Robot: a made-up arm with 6 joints. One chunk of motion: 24 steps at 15 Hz.
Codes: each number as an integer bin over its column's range. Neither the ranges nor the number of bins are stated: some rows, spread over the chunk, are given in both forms.
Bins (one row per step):
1: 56 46 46 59 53 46
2: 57 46 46 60 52 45
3: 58 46 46 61 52 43
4: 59 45 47 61 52 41
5: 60 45 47 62 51 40
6: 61 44 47 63 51 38
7: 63 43 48 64 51 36
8: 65 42 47 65 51 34
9: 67 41 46 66 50 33
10: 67 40 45 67 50 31
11: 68 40 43 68 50 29
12: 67 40 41 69 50 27
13: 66 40 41 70 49 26
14: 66 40 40 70 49 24
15: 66 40 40 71 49 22
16: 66 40 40 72 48 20
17: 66 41 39 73 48 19
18: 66 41 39 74 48 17
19: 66 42 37 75 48 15
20: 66 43 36 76 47 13
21: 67 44 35 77 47 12
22: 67 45 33 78 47 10
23: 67 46 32 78 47 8
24: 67 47 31 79 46 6
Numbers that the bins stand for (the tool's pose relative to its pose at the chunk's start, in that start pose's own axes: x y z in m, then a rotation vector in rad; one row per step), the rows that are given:
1: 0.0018 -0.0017 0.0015 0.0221 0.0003 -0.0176
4: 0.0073 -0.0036 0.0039 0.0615 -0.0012 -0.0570
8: 0.0182 -0.0094 0.0039 0.1403 -0.0027 -0.1121
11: 0.0236 -0.0132 -0.0058 0.1994 -0.0042 -0.1515
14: 0.0200 -0.0132 -0.0130 0.2388 -0.0058 -0.1909
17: 0.0200 -0.0113 -0.0155 0.2979 -0.0073 -0.2303
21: 0.0218 -0.0056 -0.0252 0.3767 -0.0088 -0.2855
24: 0.0218 0.0002 -0.0348 0.4161 -0.0103 -0.3327
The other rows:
2: 0.0036 -0.0017 0.0015 0.0418 -0.0012 -0.0255
3: 0.0055 -0.0017 0.0015 0.0615 -0.0012 -0.0412
5: 0.0091 -0.0036 0.0039 0.0812 -0.0027 -0.0648
6: 0.0109 -0.0056 0.0039 0.1009 -0.0027 -0.0806
7: 0.0145 -0.0075 0.0064 0.1206 -0.0027 -0.0964
9: 0.0218 -0.0113 0.0015 0.1600 -0.0042 -0.1200
10: 0.0218 -0.0132 -0.0009 0.1797 -0.0042 -0.1358
12: 0.0218 -0.0132 -0.0106 0.2191 -0.0042 -0.1673
13: 0.0200 -0.0132 -0.0106 0.2388 -0.0058 -0.1752
15: 0.0200 -0.0132 -0.0130 0.2585 -0.0058 -0.2067
16: 0.0200 -0.0132 -0.0130 0.2782 -0.0073 -0.2224
18: 0.0200 -0.0113 -0.0155 0.3176 -0.0073 -0.2461
19: 0.0200 -0.0094 -0.0203 0.3373 -0.0073 -0.2618
20: 0.0200 -0.0075 -0.0227 0.3570 -0.0088 -0.2776
22: 0.0218 -0.0036 -0.0300 0.3964 -0.0088 -0.3012
23: 0.0218 -0.0017 -0.0324 0.3964 -0.0088 -0.3170

